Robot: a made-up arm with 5 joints.
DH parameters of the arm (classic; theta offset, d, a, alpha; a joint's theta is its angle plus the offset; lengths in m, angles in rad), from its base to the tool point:
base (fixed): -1.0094 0 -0.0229 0
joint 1: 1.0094 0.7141 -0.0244 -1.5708
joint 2: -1.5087 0 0.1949 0
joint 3: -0.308 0 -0.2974 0
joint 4: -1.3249 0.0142 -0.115 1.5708
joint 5: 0 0.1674 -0.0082 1.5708
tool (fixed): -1.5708 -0.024 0 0
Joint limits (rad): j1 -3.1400..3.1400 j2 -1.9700..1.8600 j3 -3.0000..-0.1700 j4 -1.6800..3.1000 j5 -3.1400..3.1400
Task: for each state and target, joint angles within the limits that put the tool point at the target. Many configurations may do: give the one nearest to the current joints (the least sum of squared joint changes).
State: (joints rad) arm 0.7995 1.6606 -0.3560 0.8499 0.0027
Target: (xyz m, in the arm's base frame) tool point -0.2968 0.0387 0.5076
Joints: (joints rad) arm 0.0673 1.5972 -0.3765 0.8741 -0.0264
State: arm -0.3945 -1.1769 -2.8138 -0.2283 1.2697
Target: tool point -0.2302 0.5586 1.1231
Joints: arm -1.1619 -0.9607 -2.6525 -0.1063 1.2359
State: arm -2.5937 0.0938 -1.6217 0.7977 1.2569
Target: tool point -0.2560 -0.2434 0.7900
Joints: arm -2.3581 -0.3139 -1.1993 1.5213 1.2451
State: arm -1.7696 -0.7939 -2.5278 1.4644 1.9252
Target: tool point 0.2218 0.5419 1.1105
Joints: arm -1.9933 -1.1703 -2.8828 1.1017 1.8770
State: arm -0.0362 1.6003 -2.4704 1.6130 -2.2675
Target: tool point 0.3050 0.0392 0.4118
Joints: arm 0.0449 1.5092 -2.3158 1.9275 -2.2478
